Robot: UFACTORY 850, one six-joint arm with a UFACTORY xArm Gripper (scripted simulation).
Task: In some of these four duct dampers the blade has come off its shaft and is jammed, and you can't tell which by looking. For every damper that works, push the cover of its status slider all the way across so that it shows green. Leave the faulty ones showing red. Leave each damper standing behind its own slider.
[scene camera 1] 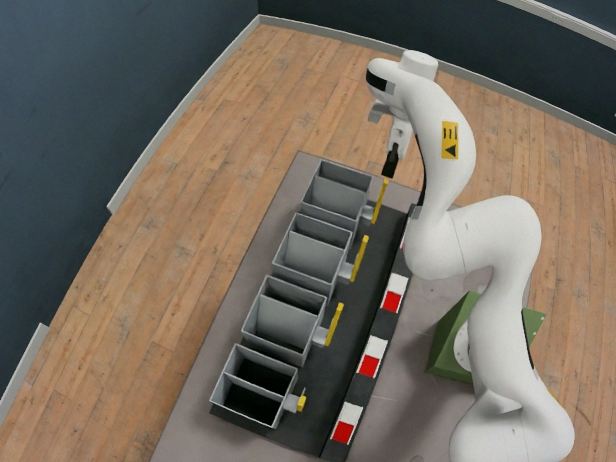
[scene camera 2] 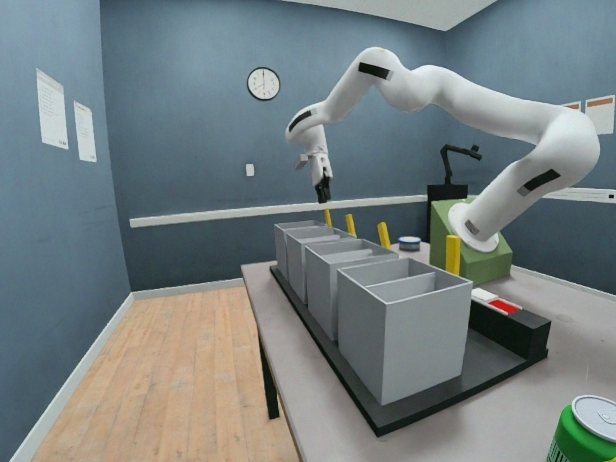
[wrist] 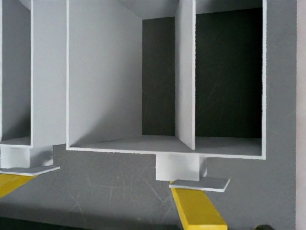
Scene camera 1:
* my gripper: 388, 172
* damper: 290, 402
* damper: 311, 252
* damper: 275, 312
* damper: 338, 201
